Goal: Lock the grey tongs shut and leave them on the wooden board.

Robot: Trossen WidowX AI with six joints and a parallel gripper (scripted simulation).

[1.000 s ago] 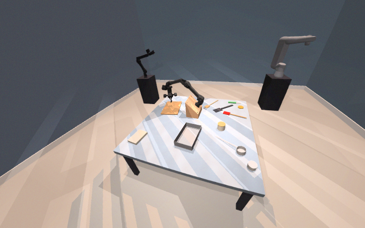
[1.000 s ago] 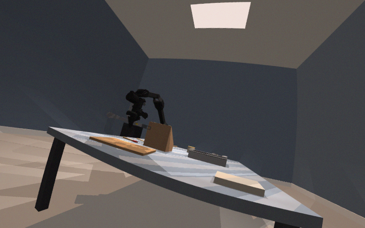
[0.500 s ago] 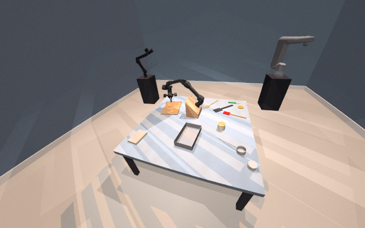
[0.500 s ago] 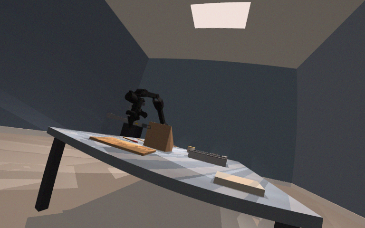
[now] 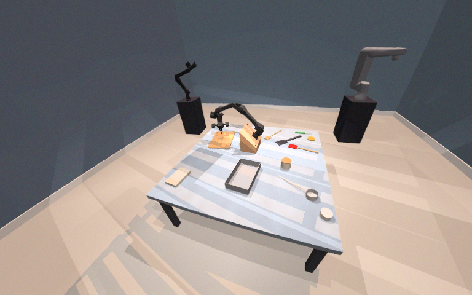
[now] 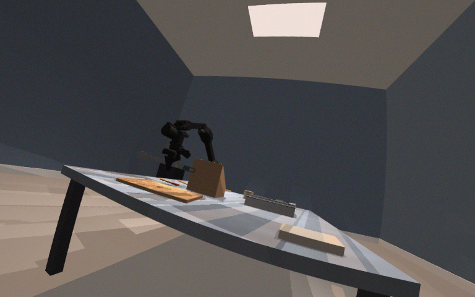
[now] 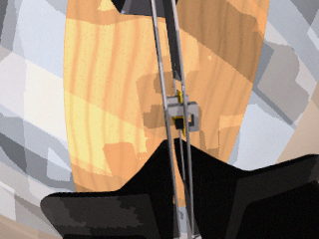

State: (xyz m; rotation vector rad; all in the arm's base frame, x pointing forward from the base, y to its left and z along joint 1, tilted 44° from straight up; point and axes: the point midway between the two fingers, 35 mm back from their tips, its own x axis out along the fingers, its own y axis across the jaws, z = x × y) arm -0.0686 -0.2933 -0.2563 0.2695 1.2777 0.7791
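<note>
Right now the wooden board is 9 cm below my gripper tip. Also, from my gripper tip: roasting tin: 54 cm ahead, 38 cm to the left, 7 cm below; white disc: 77 cm ahead, 93 cm to the left, 8 cm below; pale slab: 65 cm ahead, 16 cm to the right, 9 cm below.
</note>
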